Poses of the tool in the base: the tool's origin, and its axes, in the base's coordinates. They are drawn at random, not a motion.
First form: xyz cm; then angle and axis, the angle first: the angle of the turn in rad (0 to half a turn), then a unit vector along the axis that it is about.
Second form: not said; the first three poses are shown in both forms.
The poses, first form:
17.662, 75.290, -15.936, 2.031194, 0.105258, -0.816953, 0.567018
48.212, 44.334, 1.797, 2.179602, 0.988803, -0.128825, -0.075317
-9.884, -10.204, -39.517, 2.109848, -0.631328, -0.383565, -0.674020
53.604, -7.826, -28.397, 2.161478, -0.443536, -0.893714, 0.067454
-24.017, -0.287, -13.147, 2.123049, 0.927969, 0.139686, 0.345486
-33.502, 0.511, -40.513, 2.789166, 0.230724, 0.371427, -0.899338
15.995, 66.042, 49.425, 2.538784, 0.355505, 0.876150, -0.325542
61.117, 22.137, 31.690, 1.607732, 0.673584, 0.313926, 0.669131
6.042, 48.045, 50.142, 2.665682, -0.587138, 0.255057, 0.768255
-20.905, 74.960, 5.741, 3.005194, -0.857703, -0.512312, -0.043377
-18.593, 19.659, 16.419, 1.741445, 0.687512, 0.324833, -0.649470
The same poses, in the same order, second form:
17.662, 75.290, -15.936, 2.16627, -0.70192, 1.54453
48.212, 44.334, 1.797, 0.14250, -0.22463, 2.18643
-9.884, -10.204, -39.517, -1.47599, 0.32023, -1.38624
53.604, -7.826, -28.397, -1.99088, -0.90896, -2.67852
-24.017, -0.287, -13.147, 0.12182, 0.65317, 2.01688
-33.502, 0.511, -40.513, -2.62315, -0.27759, 0.85738
15.995, 66.042, 49.425, -2.23833, 0.28971, 2.28881
61.117, 22.137, 31.690, 0.80337, 0.89638, 0.81707
6.042, 48.045, 50.142, 1.92909, -0.82591, -1.23095
-20.905, 74.960, 5.741, -1.07723, 0.00440, -2.98002
-18.593, 19.659, 16.419, -1.16886, -0.20364, 1.23402

